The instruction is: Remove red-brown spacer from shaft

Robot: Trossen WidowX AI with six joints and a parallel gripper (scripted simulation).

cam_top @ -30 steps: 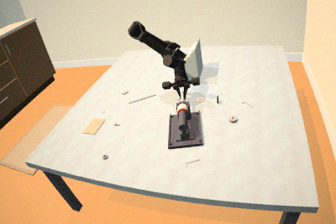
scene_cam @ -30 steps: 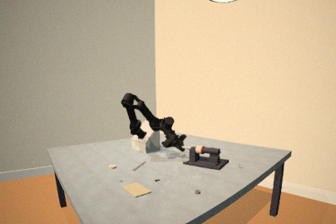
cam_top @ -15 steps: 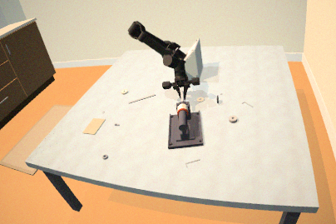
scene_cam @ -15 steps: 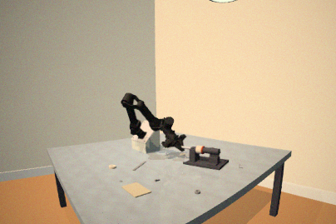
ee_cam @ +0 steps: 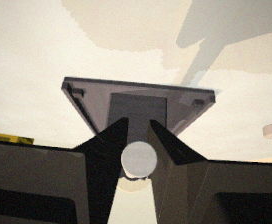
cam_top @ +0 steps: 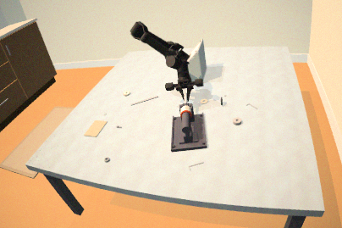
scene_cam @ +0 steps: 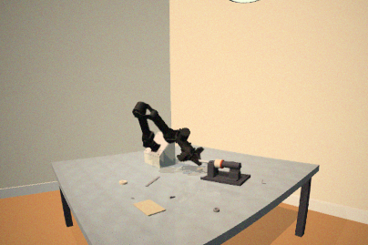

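My gripper tip is now 11 cm short of the pale spacer, 2 cm to the right of it and 2 cm below it. Round my gripper tip: tan card (16 cm ahead, 46 cm to the right, 5 cm below); then thin rod (9 cm behind, 27 cm to the right, 5 cm below); then white spacer (13 cm ahead, 3 cm to the left, 2 cm above).
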